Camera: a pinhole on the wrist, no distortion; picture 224 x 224 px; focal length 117.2 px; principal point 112.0 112.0 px. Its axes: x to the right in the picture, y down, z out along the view. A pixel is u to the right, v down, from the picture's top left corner.
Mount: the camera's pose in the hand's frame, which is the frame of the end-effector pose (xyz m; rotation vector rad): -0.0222 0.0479 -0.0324 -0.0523 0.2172 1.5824
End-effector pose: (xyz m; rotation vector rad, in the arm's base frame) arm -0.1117 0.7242 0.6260 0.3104 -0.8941 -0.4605
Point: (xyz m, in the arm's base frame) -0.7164 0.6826 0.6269
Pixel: 28.7 201.6
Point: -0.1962 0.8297 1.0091
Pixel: 153.7 64.5
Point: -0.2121 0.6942 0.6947
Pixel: 34.8 102.0
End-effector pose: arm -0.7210 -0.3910 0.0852 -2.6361 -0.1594 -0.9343
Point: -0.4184 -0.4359 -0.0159
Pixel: 125.9 47.0
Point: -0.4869 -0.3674 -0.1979
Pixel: 109.7 116.3
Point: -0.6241 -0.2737 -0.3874
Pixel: 90.6 178.0
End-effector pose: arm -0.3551 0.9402 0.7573 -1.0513 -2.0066 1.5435
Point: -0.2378 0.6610 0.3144
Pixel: outside the picture
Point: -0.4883 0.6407 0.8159
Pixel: 7.6 187.0
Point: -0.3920 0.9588 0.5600
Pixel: 202.9 47.8
